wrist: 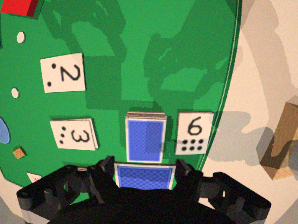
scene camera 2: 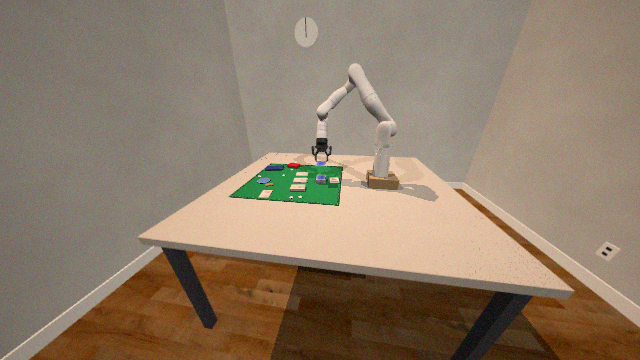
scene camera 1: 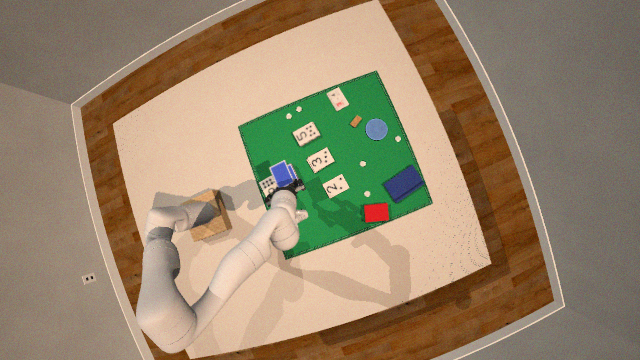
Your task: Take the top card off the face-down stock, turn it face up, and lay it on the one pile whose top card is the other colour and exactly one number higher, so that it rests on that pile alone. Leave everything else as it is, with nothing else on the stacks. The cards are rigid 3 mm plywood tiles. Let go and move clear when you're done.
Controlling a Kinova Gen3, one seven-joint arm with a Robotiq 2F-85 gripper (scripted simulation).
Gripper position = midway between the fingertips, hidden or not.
In view: the gripper [wrist: 145,166] and a green mat [wrist: 149,63].
